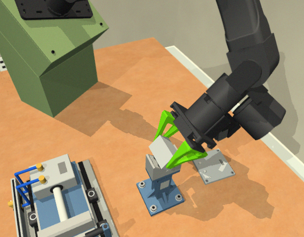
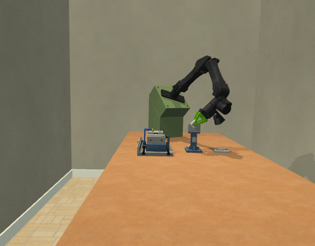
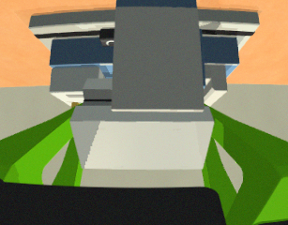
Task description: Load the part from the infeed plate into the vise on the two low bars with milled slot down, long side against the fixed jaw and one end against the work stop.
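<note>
Right now the grey part is 10 mm to the left of my hand. Round my hand: infeed plate 10 mm ahead, 170 mm to the left, 160 mm below; then work stop 50 mm ahead, 180 mm to the right, 70 mm below; then white cylinder rod 40 mm behind, 220 mm to the right, 80 mm below.
</note>
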